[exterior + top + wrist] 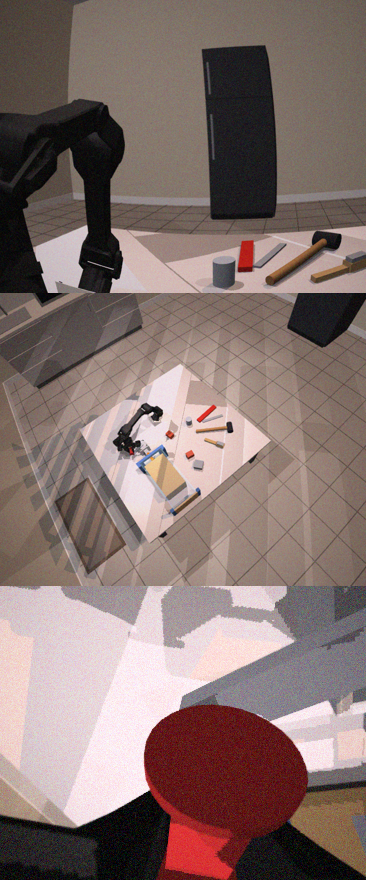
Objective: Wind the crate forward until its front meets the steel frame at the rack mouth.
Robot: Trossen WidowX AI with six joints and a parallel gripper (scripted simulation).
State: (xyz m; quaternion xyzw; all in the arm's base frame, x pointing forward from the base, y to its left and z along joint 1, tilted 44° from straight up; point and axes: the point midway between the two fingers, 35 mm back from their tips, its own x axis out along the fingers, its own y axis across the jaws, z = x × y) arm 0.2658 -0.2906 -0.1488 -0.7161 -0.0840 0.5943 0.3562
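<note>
My gripper tip is now 1 cm past the red knob. Round my gripper tip: clear-panelled cubby 35 cm ahead, 16 cm to the left, 1 cm below; winch handle 4 cm to the left, 3 cm below, 3 cm behind; grey hand winch 10 cm below, 9 cm to the left, 7 cm behind.
</note>
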